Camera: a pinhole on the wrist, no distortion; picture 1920 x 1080 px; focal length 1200.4 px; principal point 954.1 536.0 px. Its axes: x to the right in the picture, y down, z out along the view. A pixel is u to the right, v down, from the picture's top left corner.
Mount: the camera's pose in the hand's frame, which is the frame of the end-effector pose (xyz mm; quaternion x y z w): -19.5 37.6 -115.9 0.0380 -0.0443 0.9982 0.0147
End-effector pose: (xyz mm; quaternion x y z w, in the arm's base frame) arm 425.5 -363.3 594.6 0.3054 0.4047 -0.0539 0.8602
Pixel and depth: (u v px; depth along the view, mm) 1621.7 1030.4 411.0
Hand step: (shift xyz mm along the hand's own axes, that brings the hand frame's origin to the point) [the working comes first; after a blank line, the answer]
In the camera's frame: 228.6 169.3 411.0

-222.2 -161.8 295.2
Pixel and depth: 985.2 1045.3 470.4
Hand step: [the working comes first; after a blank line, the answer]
In the camera's frame: 12.2 199.6 470.4

-3.1 -202.9 334.8
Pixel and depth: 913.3 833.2 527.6
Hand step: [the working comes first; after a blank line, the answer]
In the camera's frame: -17.9 130.6 527.6

33.4 -140.2 395.3
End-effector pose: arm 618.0 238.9 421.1 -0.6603 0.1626 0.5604 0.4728
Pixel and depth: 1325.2 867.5 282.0
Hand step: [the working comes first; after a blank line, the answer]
In the camera's frame: 87.2 77.9 282.0

-87.9 -62.9 164.1
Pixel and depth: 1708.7 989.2 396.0
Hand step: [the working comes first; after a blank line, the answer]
In the camera's frame: 248.9 149.5 396.0

-243.0 -140.3 283.6
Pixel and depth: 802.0 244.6 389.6
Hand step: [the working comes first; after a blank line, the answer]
In the camera's frame: -49.4 -94.6 389.6

61.8 95.6 275.5
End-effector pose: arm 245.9 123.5 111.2 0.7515 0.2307 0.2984 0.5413
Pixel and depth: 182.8 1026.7 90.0
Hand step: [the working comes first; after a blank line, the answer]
In the camera's frame: -57.8 36.8 90.0

43.6 -8.6 -34.2
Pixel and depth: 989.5 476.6 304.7
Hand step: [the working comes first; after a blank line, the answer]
In the camera's frame: 9.0 -15.1 304.7

-5.2 25.6 188.7
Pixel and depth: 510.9 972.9 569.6
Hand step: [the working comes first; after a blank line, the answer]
In the camera's frame: -210.3 207.3 569.6

225.8 -225.3 415.5
